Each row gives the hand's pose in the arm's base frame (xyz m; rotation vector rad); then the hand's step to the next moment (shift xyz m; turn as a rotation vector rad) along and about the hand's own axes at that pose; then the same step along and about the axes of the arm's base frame.
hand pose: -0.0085 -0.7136 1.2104 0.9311 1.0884 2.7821
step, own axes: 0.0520 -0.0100 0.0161 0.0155 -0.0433 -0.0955
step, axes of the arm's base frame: -0.0362 0.0288 0.0304 -0.0722 -0.0225 -0.0743
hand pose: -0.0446 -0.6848 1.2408 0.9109 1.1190 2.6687
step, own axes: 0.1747 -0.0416 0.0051 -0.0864 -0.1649 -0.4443
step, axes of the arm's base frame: -0.1446 0.0883 0.0596 -0.2021 -0.1812 -0.3980
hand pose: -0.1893 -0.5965 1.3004 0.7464 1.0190 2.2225
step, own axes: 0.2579 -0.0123 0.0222 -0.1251 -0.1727 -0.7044
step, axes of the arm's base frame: -0.1562 0.1961 0.0657 -0.3522 -0.3271 -0.5573
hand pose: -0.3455 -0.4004 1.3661 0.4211 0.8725 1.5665
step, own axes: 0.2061 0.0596 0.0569 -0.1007 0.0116 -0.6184
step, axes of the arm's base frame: -0.0422 0.2147 0.0373 -0.4223 -0.2758 -0.3719
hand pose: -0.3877 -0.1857 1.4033 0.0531 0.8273 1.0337
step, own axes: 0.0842 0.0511 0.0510 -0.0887 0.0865 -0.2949
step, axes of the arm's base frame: 0.0150 0.1096 0.0077 -0.2711 -0.1195 -0.1207
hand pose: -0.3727 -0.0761 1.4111 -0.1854 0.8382 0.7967
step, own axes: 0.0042 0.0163 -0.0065 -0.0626 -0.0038 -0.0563
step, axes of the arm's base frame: -0.0135 0.0109 -0.0049 -0.0561 -0.0625 0.0070
